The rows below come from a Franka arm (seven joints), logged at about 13 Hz.
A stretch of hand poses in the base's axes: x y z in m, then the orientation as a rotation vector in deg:
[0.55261, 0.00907, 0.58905, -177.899, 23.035, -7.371]
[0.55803, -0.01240, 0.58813, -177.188, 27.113, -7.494]
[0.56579, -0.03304, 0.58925, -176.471, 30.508, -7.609]
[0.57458, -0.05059, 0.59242, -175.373, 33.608, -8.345]
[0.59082, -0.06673, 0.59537, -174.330, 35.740, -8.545]
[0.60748, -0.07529, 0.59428, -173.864, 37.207, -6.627]
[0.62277, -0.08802, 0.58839, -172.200, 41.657, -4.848]
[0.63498, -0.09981, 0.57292, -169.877, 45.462, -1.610]
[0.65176, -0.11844, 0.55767, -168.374, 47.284, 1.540]
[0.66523, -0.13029, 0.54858, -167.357, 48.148, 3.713]
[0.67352, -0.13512, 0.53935, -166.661, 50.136, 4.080]
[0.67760, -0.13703, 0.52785, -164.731, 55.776, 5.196]
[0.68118, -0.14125, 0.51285, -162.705, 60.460, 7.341]
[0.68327, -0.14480, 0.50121, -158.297, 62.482, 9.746]
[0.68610, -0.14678, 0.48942, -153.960, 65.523, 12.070]
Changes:
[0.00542, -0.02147, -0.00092, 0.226, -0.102, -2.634]
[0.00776, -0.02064, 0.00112, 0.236, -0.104, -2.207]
[0.00879, -0.01755, 0.00317, 0.490, -0.565, -2.058]
[0.01624, -0.01614, 0.00295, 0.630, -0.254, -1.445]
[0.01666, -0.00856, -0.00109, 0.527, 1.162, -0.953]
[0.01529, -0.01273, -0.00589, 1.034, 0.993, -2.989]
[0.01221, -0.01179, -0.01547, 1.911, 1.750, -2.675]
[0.01678, -0.01863, -0.01525, 1.492, 1.780, -1.322]
[0.01347, -0.01185, -0.00909, 1.073, 1.218, -0.669]
[0.00829, -0.00483, -0.00923, 0.153, 0.281, -1.370]
[0.00408, -0.00191, -0.01150, 0.275, 0.897, -3.876]
[0.00358, -0.00422, -0.01500, 0.672, 1.455, -3.278]
[0.00209, -0.00355, -0.01164, 3.614, 0.610, -2.338]
[0.00283, -0.00198, -0.01179, 3.073, 0.866, -3.003]

